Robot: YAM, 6 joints.
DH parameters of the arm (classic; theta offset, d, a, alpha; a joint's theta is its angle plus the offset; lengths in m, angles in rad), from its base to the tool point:
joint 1: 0 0.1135 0.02 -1.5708
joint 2: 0 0 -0.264 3.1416
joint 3: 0.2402 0 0.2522 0
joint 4: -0.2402 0 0.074 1.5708
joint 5: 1.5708 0 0 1.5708
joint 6: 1.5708 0.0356 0 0
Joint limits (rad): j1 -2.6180..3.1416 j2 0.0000..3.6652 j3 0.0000..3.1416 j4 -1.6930..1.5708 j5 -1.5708..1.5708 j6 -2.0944..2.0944
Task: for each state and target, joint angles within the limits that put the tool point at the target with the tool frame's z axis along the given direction. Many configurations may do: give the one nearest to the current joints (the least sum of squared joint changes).
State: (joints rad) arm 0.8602 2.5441 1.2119 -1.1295 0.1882 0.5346
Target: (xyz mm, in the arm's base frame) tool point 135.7 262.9 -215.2 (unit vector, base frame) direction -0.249 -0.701 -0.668
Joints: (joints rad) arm 1.1054 3.2219 1.7921 -0.9763 0.0922 0.5346
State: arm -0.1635 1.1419 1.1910 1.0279 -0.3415 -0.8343
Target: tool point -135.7 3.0 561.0 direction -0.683 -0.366 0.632
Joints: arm -0.1429 0.6377 1.4195 1.5680 0.4775 -0.8343
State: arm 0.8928 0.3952 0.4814 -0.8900 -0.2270 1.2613
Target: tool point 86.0 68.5 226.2 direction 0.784 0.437 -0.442
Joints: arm 0.7390 0.3418 0.3967 -0.5231 0.2064 1.2613
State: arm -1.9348 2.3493 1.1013 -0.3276 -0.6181 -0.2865
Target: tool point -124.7 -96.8 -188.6 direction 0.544 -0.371 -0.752
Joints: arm -2.6159 3.0290 0.8549 0.2418 -0.6363 -0.2865
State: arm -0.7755 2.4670 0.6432 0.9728 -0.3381 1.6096
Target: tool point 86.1 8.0 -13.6 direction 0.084 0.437 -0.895
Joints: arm -0.0908 2.2198 0.0022 0.6960 -0.4590 1.6096
